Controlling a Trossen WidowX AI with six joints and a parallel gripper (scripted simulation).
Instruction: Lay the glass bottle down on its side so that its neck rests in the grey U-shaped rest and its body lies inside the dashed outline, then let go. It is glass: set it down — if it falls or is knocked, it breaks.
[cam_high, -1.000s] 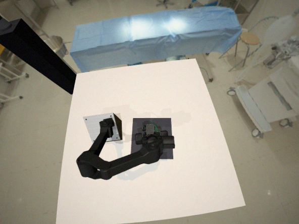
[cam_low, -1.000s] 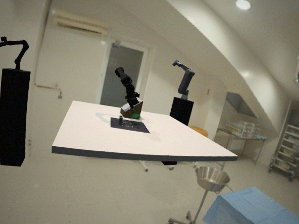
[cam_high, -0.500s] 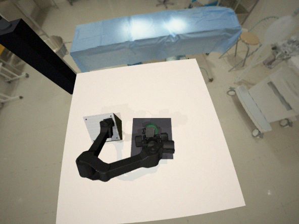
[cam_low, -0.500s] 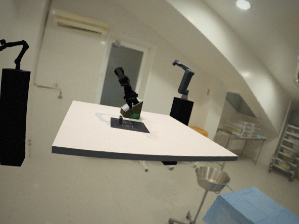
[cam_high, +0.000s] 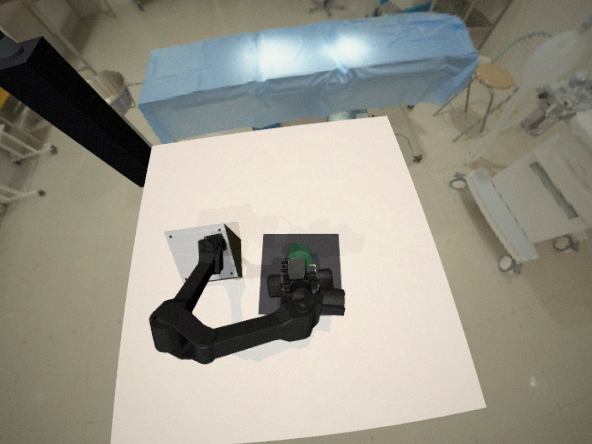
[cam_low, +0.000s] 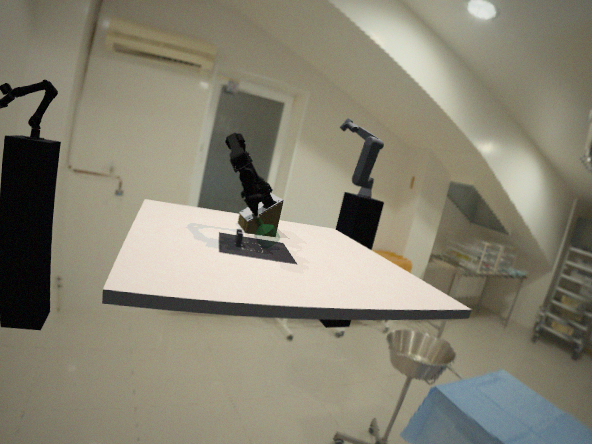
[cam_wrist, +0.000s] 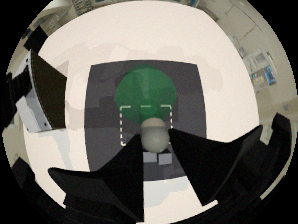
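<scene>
My gripper tip is now 40 mm above the green glass bottle and 30 mm to the right of it. From my gripper tip the other things lie so: dark mat: 140 mm below, 20 mm to the left.
</scene>
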